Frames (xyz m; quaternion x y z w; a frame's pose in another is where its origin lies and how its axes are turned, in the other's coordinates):
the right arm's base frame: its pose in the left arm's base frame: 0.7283 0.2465 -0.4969 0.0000 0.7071 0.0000 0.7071
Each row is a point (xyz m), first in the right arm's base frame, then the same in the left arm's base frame.
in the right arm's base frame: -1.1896 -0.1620 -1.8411
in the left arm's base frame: -1.1128 0.0845 0.6927
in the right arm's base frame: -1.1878 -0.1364 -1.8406
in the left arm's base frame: -1.1123 0.1101 0.6909
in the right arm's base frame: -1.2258 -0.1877 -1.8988
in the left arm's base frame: -1.1705 0.0588 0.7289
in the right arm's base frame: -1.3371 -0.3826 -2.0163
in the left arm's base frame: -1.2880 -0.1361 0.8402
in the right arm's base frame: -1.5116 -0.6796 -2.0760
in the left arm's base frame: -1.3477 -0.4331 1.0147
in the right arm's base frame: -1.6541 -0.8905 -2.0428
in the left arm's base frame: -1.3145 -0.6440 1.1572
